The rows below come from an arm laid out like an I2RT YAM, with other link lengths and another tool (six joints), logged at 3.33 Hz.
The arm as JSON. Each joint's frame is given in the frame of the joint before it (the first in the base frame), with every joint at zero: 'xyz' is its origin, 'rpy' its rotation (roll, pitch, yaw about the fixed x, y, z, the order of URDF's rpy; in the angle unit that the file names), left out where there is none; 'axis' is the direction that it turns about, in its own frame. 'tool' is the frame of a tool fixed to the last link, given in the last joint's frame.
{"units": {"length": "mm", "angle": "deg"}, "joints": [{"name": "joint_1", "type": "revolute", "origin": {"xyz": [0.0, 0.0, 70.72]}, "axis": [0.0, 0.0, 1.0]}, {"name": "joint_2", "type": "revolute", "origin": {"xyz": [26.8, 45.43, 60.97]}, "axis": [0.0, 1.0, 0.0]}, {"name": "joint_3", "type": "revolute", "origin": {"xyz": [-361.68, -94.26, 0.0]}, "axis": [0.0, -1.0, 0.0]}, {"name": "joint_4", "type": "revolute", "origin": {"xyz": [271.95, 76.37, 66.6]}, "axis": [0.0, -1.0, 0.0]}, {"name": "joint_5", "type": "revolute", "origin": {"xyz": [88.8, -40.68, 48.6]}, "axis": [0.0, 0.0, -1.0]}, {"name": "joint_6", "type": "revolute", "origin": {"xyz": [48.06, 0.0, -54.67]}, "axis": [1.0, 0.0, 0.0]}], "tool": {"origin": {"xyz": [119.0, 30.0, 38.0], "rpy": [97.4, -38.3, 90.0]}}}
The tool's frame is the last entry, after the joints.
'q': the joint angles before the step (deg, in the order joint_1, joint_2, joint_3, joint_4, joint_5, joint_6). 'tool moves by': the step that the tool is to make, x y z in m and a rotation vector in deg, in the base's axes. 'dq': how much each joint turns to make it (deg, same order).
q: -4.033 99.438 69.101 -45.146 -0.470 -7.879
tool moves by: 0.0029 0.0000 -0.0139 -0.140 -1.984 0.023
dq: 0.027 0.051 -3.646 5.686 0.002 0.004
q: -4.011 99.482 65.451 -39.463 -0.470 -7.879
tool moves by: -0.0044 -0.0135 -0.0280 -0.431 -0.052 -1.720
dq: -1.613 1.145 -4.787 6.020 0.438 -0.019
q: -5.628 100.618 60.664 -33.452 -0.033 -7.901
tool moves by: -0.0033 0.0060 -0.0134 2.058 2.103 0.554
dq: 0.006 1.701 -0.301 -0.294 -1.921 -0.038
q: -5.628 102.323 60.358 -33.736 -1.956 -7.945
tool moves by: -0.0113 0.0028 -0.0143 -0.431 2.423 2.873
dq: 0.000 0.939 -1.180 -0.351 0.000 -2.951
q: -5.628 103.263 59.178 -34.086 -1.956 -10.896
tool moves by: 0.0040 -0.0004 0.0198 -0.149 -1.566 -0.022
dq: 0.001 -1.772 1.766 -1.965 0.000 0.024
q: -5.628 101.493 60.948 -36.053 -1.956 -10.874
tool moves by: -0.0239 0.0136 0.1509 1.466 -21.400 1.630
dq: 0.004 -21.289 0.067 -0.198 -3.889 -0.040
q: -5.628 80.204 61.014 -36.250 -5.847 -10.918
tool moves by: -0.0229 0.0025 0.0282 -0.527 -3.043 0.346
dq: -0.010 -5.523 0.004 -2.490 -0.027 -0.423
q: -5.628 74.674 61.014 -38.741 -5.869 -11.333
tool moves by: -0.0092 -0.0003 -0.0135 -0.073 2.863 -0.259
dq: 0.010 -0.002 -0.983 -1.860 0.444 0.008
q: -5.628 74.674 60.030 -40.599 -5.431 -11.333
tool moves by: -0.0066 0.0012 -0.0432 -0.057 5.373 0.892
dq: 0.007 2.490 -4.080 1.128 0.025 -1.064
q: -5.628 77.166 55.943 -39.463 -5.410 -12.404
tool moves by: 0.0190 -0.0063 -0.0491 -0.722 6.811 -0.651
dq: -0.010 8.431 -0.005 1.725 1.527 -0.031
